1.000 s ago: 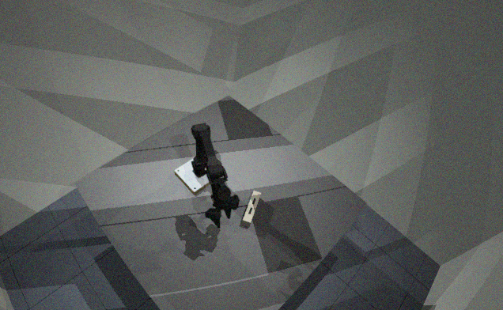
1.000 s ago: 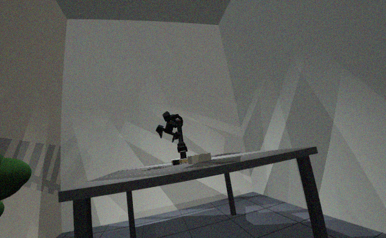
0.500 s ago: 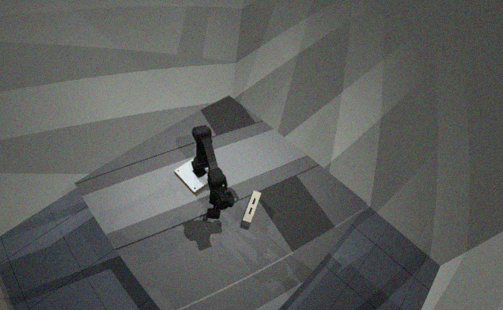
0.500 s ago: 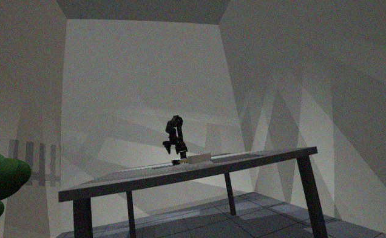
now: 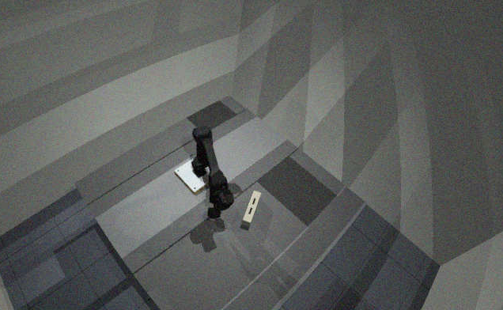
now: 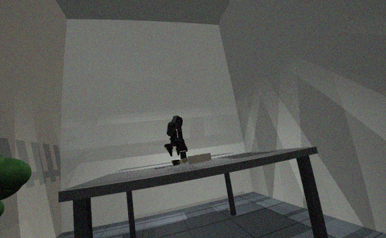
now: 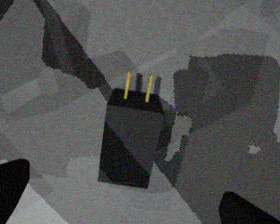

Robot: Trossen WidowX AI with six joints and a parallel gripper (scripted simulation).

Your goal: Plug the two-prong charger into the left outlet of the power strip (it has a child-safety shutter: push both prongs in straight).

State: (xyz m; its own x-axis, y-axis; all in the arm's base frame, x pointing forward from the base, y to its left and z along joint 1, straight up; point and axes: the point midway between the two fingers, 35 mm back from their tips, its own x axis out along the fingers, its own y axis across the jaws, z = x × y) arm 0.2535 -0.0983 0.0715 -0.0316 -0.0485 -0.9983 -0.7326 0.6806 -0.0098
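My gripper tip is now 10 mm short of the two-prong charger, 10 mm to the right of it and 50 mm above it.
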